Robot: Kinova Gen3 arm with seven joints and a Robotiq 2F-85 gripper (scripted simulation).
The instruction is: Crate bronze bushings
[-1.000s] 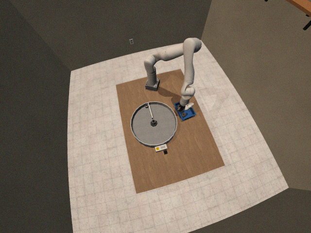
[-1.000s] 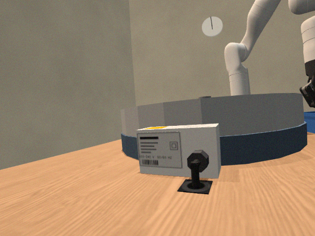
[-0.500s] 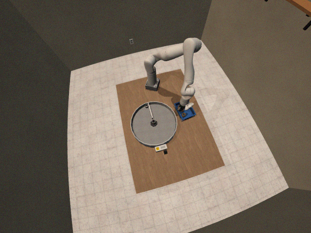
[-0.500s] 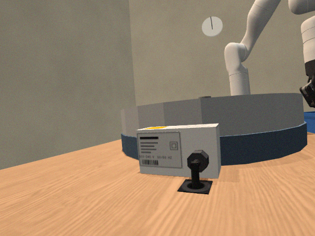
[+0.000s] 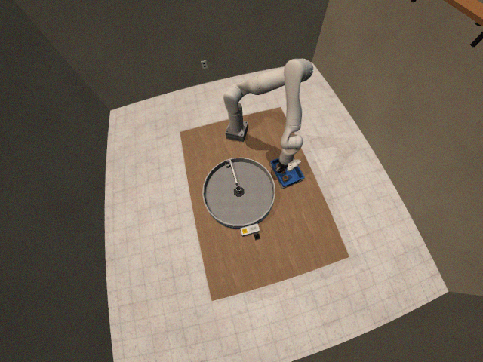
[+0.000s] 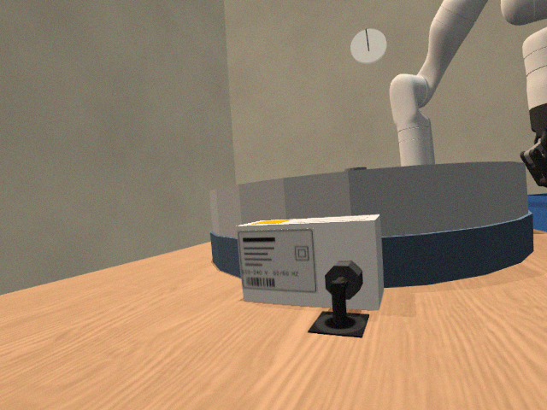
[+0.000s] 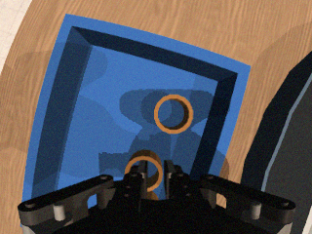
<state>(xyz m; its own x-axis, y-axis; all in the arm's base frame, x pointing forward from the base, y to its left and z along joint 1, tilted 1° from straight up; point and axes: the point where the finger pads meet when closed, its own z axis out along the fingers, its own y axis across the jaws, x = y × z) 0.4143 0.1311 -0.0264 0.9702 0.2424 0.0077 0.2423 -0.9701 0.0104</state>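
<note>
My hand is 10 mm short of the blue crate, 30 mm to the right of it and 10 mm above it. Also, from my hand: turning table 40 mm ahead, 310 mm to the right, 10 mm above.
</note>
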